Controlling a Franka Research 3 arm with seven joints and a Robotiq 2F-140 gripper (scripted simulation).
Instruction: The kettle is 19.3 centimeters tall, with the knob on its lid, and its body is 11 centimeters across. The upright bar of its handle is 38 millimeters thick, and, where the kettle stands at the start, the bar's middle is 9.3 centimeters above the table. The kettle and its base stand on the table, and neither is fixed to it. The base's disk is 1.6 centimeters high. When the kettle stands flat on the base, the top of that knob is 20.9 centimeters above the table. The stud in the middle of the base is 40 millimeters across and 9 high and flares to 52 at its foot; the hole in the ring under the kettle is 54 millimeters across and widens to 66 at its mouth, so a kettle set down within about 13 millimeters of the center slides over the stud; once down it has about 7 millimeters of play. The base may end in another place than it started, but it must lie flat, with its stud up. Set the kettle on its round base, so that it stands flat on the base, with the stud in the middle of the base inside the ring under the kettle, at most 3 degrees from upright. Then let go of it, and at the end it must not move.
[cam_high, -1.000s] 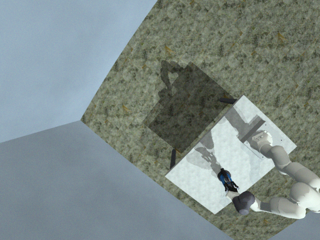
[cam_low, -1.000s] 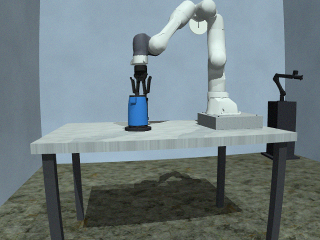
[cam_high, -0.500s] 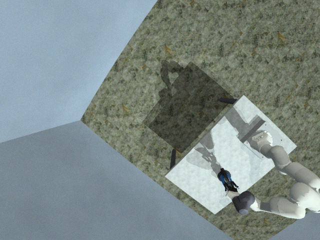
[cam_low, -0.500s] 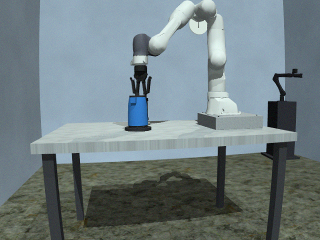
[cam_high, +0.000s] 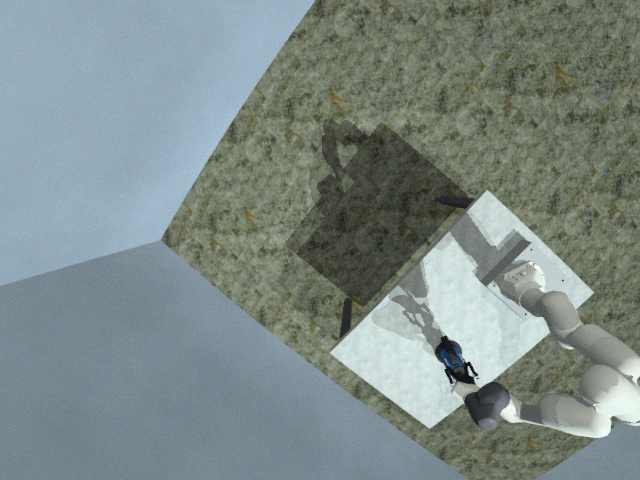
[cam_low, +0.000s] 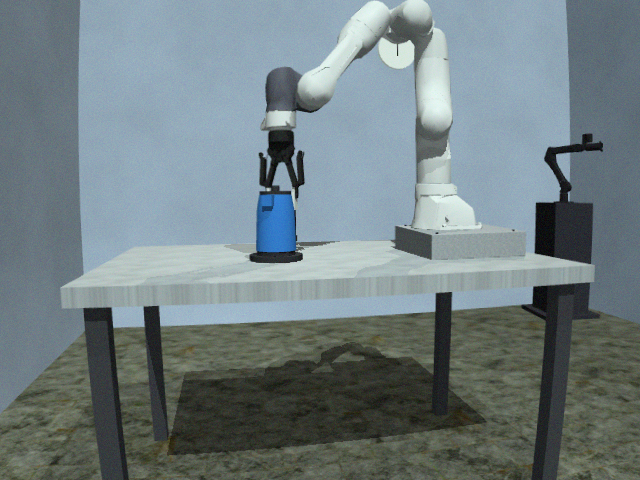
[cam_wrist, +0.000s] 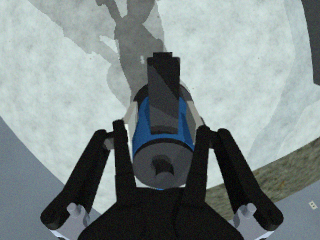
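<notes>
The blue kettle is 60 mm below my hand, 30 mm to the left of it and 10 mm ahead of it. The rest, counted from my hand: black round base 150 mm below, 60 mm to the left, 20 mm ahead.
</notes>
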